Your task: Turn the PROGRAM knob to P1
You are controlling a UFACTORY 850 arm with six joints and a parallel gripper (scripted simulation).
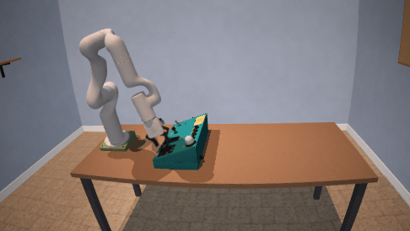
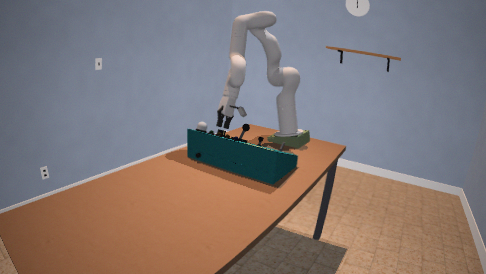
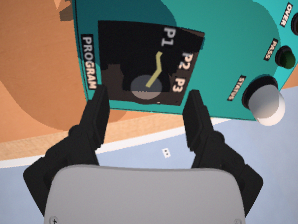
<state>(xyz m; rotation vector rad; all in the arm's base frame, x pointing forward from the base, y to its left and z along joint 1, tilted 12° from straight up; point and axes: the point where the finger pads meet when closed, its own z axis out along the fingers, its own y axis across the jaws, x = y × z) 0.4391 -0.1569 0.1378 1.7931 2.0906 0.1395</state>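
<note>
My gripper is now 20 mm short of the program knob, 10 mm to the right of it and 40 mm above it. From my hand the other things lie so: teal console (30 mm ahead, 190 mm to the left, 60 mm below); cycle lever (20 mm behind, 120 mm to the left, 30 mm below); mode knob (240 mm to the left, 30 mm below).
</note>
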